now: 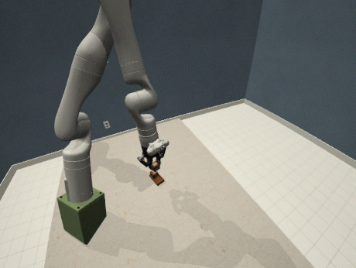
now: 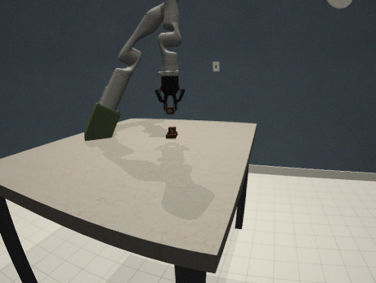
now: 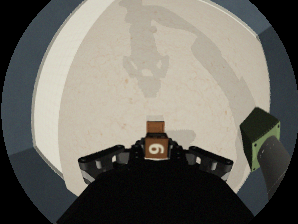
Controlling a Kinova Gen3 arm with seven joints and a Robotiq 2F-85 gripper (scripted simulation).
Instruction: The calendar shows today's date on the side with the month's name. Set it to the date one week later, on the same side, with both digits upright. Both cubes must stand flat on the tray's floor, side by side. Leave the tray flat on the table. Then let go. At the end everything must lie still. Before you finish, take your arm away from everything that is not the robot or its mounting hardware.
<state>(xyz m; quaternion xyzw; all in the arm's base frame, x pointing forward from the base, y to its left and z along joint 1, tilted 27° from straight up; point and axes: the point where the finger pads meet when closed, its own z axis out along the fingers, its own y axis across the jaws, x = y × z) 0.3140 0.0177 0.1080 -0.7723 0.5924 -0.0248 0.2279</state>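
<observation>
Right now my hand is 1 cm above the brown digit cube. Also, from my hand: brown calendar tray 1 cm behind, 2 cm to the left, 13 cm below.
</observation>
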